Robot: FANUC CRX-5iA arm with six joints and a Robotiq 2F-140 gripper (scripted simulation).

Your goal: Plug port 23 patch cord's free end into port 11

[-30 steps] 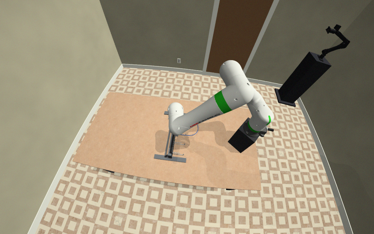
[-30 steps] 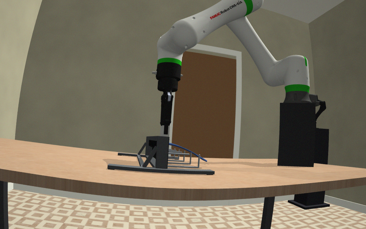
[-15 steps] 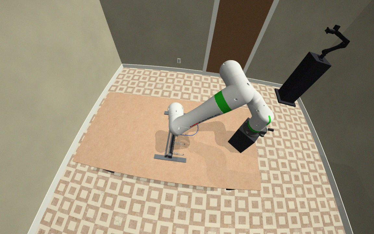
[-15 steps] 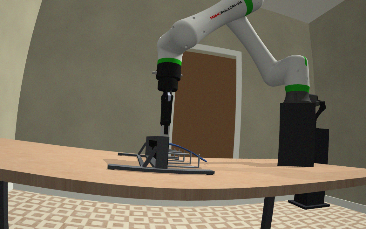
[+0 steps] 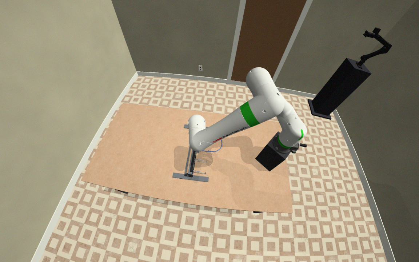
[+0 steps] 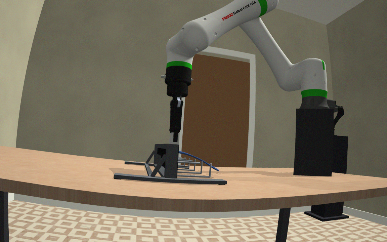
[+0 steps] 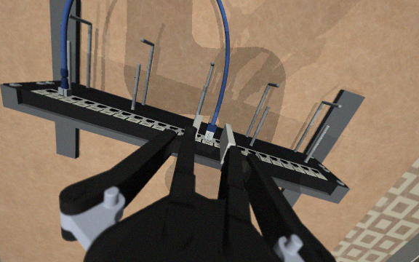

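The plug is 1 cm ahead of my hand and 3 cm below it.
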